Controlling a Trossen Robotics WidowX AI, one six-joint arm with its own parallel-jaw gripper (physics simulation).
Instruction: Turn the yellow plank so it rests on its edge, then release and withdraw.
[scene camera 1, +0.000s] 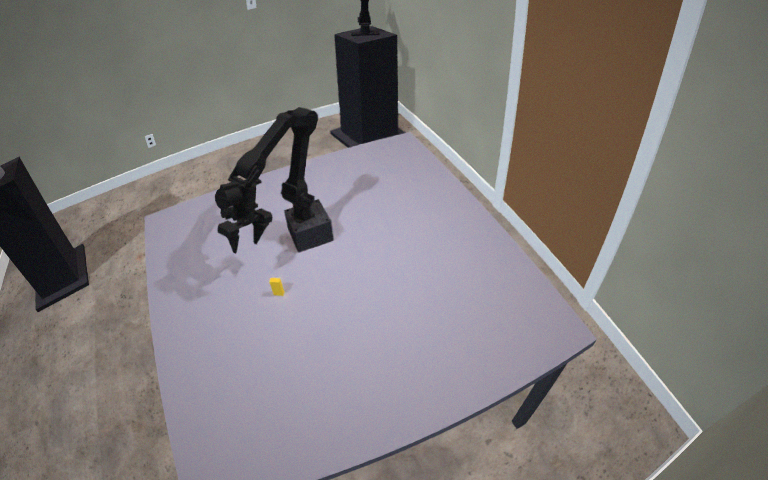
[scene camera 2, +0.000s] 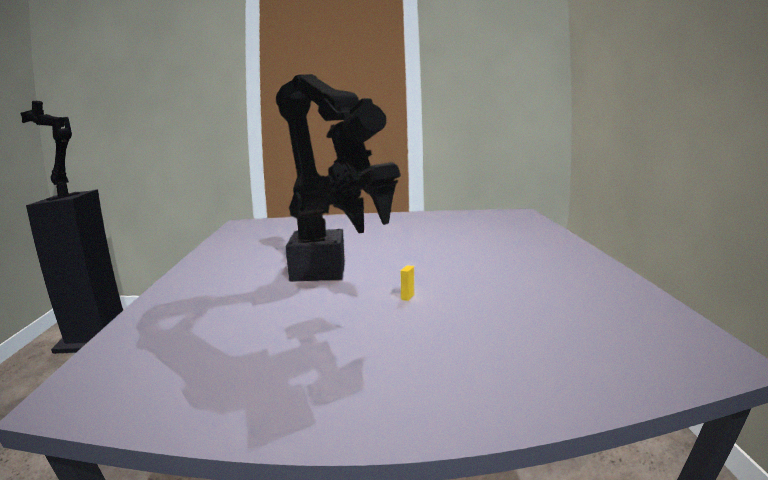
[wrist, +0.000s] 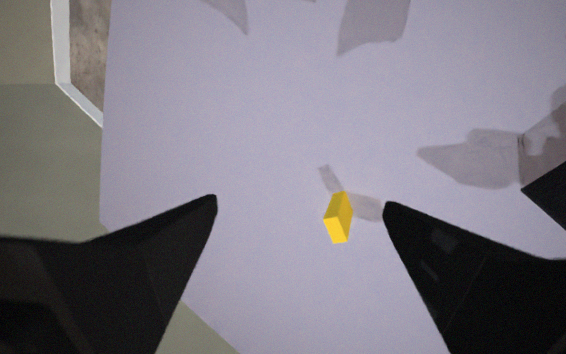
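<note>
The yellow plank (scene camera 1: 276, 286) (scene camera 2: 407, 283) (wrist: 338, 218) is a small block that stands upright on the table, taller than it is wide, near the arm's base. My gripper (scene camera 1: 246, 247) (scene camera 2: 373, 228) (wrist: 300, 205) is open and empty, with its fingers pointing down. It hangs above the table, higher than the plank and apart from it. In the wrist view the plank shows between the two fingertips, closer to the right one, and far below them.
The plank stands on a large pale purple table (scene camera 1: 368, 350) (scene camera 2: 509, 362). The arm's dark base box (scene camera 1: 310, 230) (scene camera 2: 315, 257) stands beside the plank. The arm's shadow lies across the table. Dark pedestals (scene camera 1: 367, 84) (scene camera 2: 73, 271) stand beyond the table's edges.
</note>
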